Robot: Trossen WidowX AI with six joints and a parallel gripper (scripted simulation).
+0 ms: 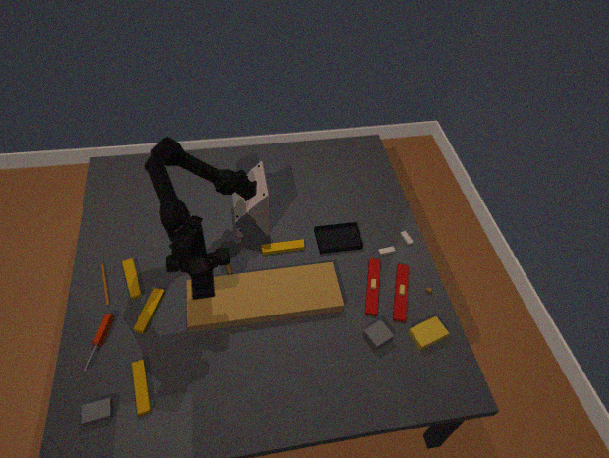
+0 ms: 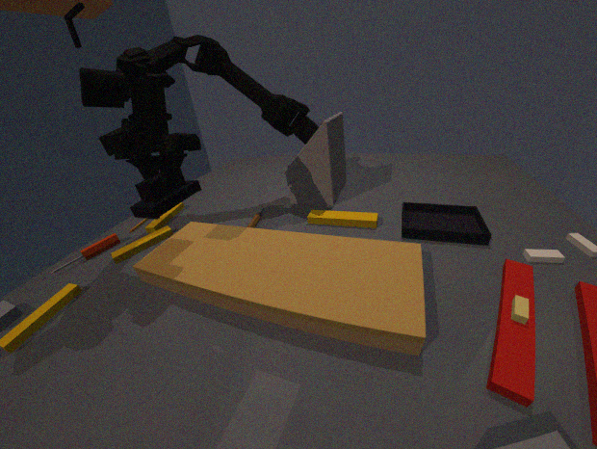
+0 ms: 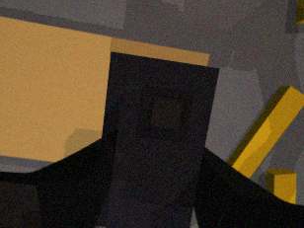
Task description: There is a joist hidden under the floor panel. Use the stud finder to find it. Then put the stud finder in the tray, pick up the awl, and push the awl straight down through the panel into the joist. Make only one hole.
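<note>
My gripper tip is now 30 mm below the square indicator light and 20 mm short of it. Also, from my gripper tip: stud finder: 20 mm above, 10 mm ahead; then thin orange stick: 360 mm to the right, 160 mm below, 90 mm behind; then awl: 190 mm behind, 150 mm below, 50 mm to the left.
</note>
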